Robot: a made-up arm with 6 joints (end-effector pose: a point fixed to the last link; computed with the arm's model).
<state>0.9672 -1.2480 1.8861 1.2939 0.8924 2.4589</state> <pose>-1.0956 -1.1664 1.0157 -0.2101 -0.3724 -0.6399 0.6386</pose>
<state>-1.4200 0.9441 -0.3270 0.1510 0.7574 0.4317</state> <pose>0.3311 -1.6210 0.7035 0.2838 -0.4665 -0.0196 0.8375</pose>
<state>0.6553 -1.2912 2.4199 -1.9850 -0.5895 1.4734</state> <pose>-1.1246 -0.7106 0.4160 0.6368 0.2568 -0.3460 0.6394</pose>
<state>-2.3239 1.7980 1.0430 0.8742 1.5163 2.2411</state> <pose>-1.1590 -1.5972 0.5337 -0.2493 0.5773 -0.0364 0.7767</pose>
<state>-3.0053 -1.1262 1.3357 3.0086 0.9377 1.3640</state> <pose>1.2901 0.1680 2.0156 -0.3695 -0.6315 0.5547 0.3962</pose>
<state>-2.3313 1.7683 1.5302 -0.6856 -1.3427 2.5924</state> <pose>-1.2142 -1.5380 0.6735 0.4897 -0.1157 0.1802 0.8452</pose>
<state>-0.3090 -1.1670 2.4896 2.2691 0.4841 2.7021</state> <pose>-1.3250 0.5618 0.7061 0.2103 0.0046 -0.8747 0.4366</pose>
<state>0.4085 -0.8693 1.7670 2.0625 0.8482 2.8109</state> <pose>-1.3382 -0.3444 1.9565 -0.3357 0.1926 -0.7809 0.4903</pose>
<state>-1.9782 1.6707 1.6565 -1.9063 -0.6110 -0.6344</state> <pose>-0.7583 -2.0436 1.1749 -0.1176 0.8855 -0.0406 0.4477</pose>
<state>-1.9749 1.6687 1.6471 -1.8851 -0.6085 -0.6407</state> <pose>-0.7522 -2.0481 1.1661 -0.1150 0.8879 -0.0320 0.4442</pose>
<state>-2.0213 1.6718 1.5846 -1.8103 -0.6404 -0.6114</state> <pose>-0.8420 -2.0224 1.0872 -0.0922 0.9047 0.0030 0.4160</pose>
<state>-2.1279 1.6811 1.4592 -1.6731 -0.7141 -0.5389</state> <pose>-1.0356 -1.9296 0.9215 -0.0539 0.9259 0.0759 0.3662</pose>
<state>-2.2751 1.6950 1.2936 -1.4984 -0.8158 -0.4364</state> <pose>-1.2632 -1.7395 0.7001 -0.0238 0.9300 0.1782 0.3205</pose>
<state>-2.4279 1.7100 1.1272 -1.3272 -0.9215 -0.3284</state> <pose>-1.4351 -1.4828 0.4867 -0.0205 0.9121 0.2771 0.3013</pose>
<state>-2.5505 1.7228 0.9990 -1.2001 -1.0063 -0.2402</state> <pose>-1.5190 -1.2494 0.3357 -0.0368 0.8880 0.3413 0.3060</pose>
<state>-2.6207 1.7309 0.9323 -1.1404 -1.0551 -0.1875</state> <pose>-1.5477 -1.1130 0.2632 -0.0514 0.8742 0.3655 0.3157</pose>
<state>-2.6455 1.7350 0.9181 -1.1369 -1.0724 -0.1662</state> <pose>-1.5599 -1.0691 0.2467 -0.0544 0.8728 0.3644 0.3202</pose>
